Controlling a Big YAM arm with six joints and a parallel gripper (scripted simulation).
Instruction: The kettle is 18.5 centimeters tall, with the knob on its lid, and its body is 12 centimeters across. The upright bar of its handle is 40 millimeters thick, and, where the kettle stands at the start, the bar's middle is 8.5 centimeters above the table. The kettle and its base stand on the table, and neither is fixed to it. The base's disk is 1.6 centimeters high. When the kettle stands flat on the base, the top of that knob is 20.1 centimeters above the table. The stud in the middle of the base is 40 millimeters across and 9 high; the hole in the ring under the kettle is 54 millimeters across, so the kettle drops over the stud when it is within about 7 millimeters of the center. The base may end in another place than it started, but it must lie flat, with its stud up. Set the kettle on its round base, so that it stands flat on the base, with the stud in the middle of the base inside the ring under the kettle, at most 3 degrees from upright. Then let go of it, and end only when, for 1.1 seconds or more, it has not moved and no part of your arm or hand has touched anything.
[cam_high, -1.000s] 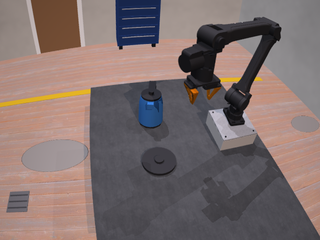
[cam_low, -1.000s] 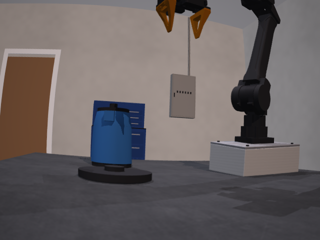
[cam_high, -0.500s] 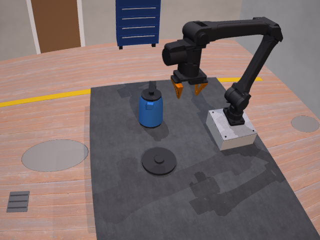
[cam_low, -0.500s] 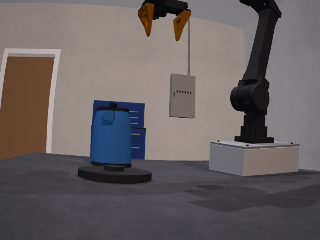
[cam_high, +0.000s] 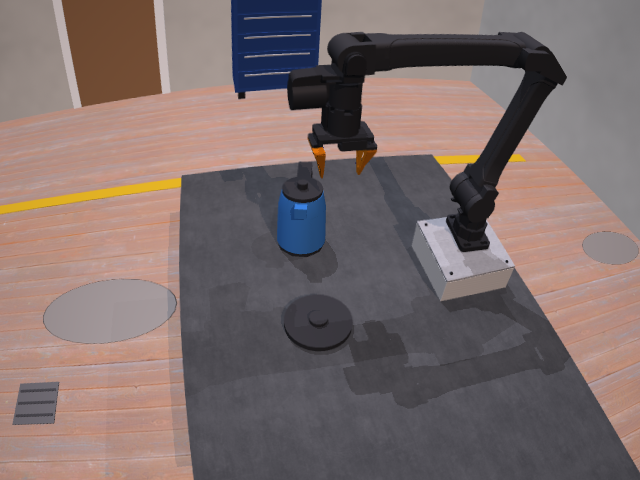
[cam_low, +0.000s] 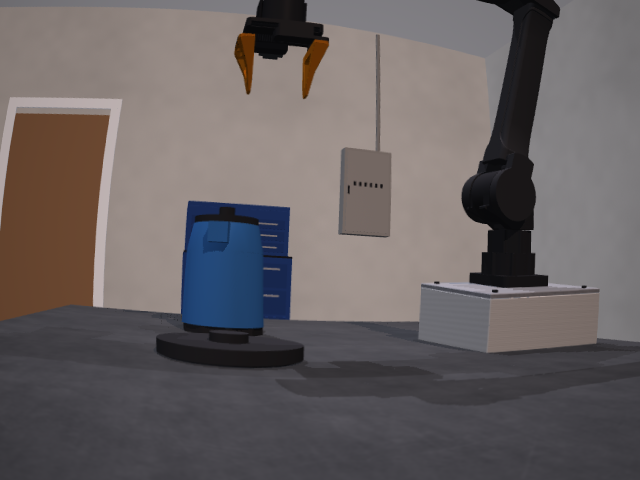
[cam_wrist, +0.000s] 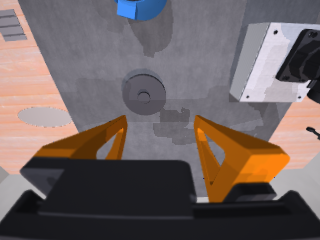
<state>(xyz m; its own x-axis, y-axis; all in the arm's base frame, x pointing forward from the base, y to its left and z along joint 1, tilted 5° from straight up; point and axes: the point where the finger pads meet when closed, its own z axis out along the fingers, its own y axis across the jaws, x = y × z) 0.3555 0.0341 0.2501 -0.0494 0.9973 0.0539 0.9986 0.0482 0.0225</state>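
Now: the blue kettle 4 cm ahead of my hand, 20 cm to the right of it and 23 cm below it. From my hand the other things lie so: black round base 5 cm ahead, 11 cm to the left, 31 cm below.
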